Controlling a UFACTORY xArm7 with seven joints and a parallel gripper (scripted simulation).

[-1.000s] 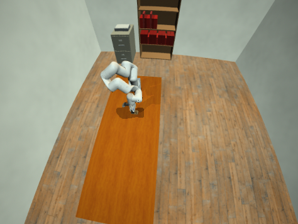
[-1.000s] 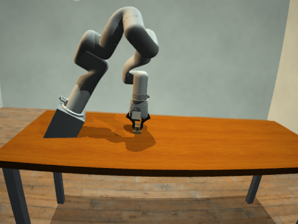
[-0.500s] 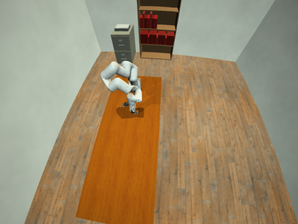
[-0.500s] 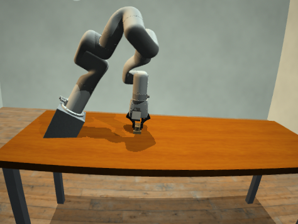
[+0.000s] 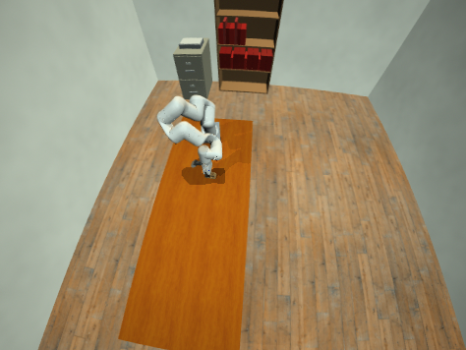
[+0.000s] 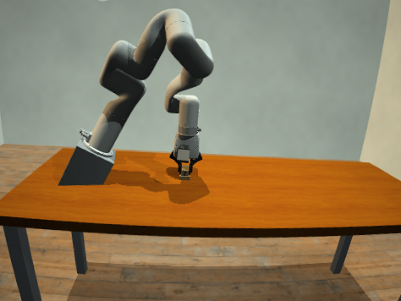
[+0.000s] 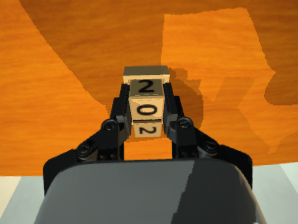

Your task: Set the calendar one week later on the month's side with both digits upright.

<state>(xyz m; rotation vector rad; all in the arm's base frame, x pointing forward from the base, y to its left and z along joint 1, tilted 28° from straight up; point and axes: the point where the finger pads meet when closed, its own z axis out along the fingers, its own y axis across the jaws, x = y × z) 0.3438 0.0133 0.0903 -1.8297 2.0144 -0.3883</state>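
The wooden tray lies 20 mm to the left of my hand and 30 mm below it.
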